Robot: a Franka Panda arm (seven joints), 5 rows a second.
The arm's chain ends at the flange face. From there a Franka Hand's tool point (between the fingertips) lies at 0.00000 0.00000 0.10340 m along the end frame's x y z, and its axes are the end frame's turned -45 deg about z.
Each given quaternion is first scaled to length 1.
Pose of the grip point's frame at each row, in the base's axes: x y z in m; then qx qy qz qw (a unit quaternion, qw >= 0):
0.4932 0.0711 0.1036 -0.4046 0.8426 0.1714 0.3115
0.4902 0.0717 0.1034 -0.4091 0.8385 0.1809 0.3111
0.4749 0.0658 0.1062 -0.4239 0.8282 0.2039 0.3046
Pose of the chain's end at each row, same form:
0.4533 0.0152 0.1809 -0.0514 0.9333 0.2775 0.2222
0.4516 0.0140 0.1800 -0.0571 0.9313 0.2862 0.2182
0.4406 0.0042 0.1818 -0.0747 0.9274 0.3050 0.2034

